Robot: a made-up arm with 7 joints.
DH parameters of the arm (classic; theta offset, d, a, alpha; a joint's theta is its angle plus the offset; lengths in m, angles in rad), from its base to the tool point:
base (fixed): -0.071 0 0 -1.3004
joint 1: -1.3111 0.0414 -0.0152 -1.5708
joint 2: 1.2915 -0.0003 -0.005 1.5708
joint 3: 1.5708 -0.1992 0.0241 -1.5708
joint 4: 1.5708 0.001 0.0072 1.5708
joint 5: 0 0.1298 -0.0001 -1.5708
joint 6: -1.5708 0 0.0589 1.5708
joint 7: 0 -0.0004 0 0
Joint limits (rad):
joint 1: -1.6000..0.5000
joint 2: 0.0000..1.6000
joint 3: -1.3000..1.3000
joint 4: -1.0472..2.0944
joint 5: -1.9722..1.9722
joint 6: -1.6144..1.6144
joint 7: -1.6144..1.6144
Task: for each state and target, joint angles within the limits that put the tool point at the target. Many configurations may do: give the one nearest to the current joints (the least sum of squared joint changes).
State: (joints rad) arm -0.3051 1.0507 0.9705 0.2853 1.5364 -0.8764 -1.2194
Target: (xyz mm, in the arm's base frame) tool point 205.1 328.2 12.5
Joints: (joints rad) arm -0.6311 1.1175 0.8276 0.5654 1.6077 -0.7184 -1.2194
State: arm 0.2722 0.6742 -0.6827 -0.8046 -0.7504 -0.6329 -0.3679
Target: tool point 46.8 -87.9 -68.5
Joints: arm -0.1377 0.0000 -1.2584 -0.8080 -0.6920 -0.3562 -0.3679
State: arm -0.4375 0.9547 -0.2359 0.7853 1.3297 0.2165 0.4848
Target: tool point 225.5 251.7 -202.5
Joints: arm -0.4187 0.8854 -0.2730 0.6663 1.3375 0.2084 0.4848
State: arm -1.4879 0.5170 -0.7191 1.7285 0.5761 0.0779 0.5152
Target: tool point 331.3 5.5 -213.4
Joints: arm -1.2839 0.0509 -0.7000 1.7333 0.5735 0.0382 0.5152
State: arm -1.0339 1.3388 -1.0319 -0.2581 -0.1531 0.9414 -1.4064
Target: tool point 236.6 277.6 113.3
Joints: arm -1.3636 1.6000 -0.6556 0.3187 -0.0278 1.0229 -1.4064
